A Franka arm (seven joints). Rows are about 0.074 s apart.
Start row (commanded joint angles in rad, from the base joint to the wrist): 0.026, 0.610, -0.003, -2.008, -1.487, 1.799, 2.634
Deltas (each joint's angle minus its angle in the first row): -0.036, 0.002, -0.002, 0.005, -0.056, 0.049, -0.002; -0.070, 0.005, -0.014, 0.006, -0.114, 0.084, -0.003; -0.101, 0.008, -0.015, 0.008, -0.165, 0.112, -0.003; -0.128, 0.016, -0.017, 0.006, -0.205, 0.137, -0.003; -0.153, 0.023, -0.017, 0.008, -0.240, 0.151, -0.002; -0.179, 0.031, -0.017, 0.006, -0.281, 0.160, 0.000
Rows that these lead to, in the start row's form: -0.010, 0.612, -0.005, -2.003, -1.543, 1.848, 2.632; -0.044, 0.615, -0.017, -2.002, -1.601, 1.883, 2.631; -0.075, 0.618, -0.018, -2.000, -1.652, 1.911, 2.631; -0.102, 0.626, -0.020, -2.002, -1.692, 1.936, 2.631; -0.127, 0.633, -0.020, -2.000, -1.727, 1.950, 2.632; -0.153, 0.641, -0.020, -2.002, -1.768, 1.959, 2.634
